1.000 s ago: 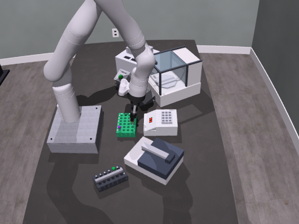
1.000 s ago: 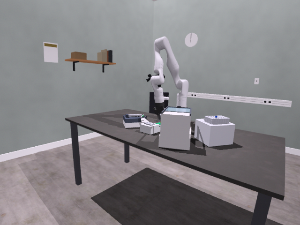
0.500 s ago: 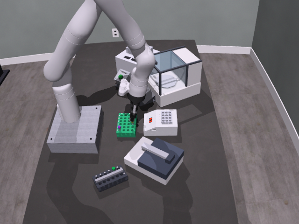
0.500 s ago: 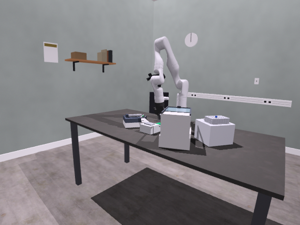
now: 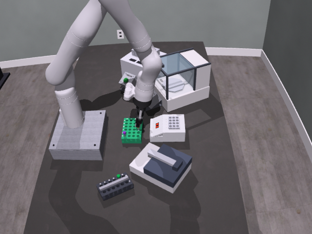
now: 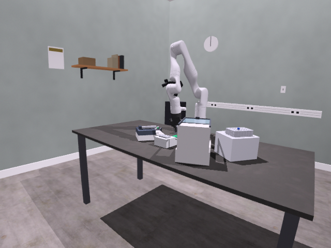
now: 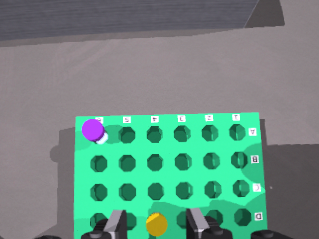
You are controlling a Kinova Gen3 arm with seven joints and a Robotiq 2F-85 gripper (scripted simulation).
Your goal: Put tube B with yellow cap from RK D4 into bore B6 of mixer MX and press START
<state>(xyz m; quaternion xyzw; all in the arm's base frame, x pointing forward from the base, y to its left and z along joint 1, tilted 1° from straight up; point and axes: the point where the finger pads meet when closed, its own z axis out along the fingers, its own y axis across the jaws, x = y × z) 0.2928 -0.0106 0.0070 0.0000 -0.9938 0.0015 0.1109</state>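
Now: the tube B 60 mm below my hand. From my hand the other things lie so: purple-capped tube 60 mm below, 60 mm behind, 40 mm to the right; then green tube rack 70 mm below, 30 mm behind, 10 mm to the left; then dry block 120 mm ahead, 50 mm below, 10 mm to the left.
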